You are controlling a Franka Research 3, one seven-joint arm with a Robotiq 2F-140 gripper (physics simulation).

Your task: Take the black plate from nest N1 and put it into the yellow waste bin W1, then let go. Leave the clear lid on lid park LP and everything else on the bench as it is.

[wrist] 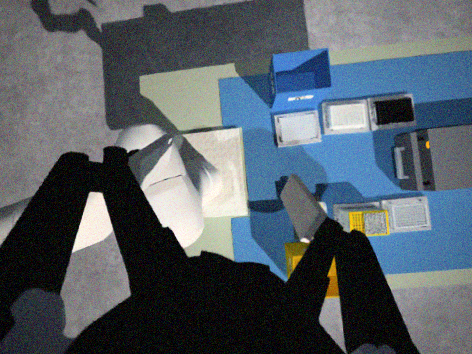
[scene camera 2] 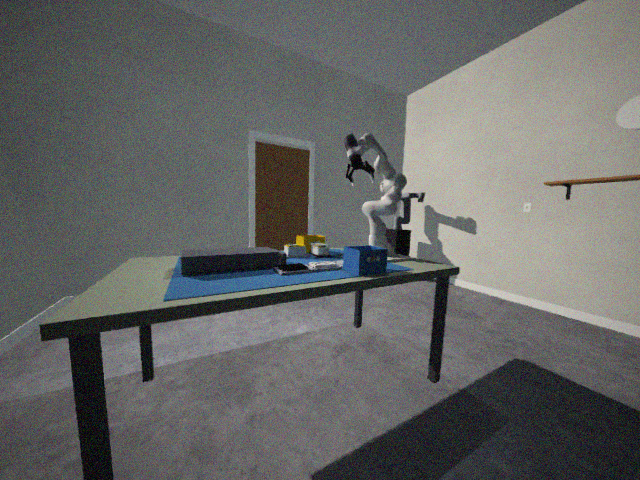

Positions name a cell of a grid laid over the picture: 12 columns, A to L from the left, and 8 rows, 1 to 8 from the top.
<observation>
pale tray: wrist K5; not seen in scene camera 2 (hidden by a long dark grey box)
</observation>
